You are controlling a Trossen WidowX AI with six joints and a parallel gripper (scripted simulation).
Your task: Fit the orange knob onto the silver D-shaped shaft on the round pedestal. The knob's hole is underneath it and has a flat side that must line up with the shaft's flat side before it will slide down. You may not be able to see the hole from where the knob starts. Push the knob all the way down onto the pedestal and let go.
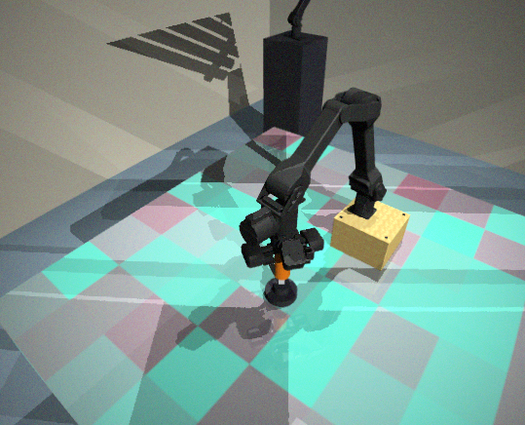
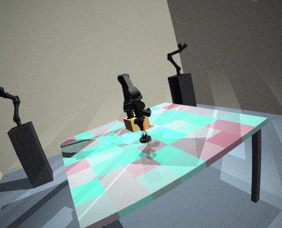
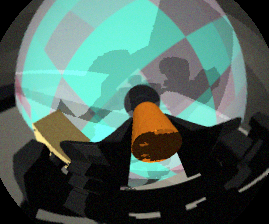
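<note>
Right now the dark round pedestal is 6 cm below my gripper tip. The rest, counted from my gripper tip: orange knob 3 cm above.
</note>
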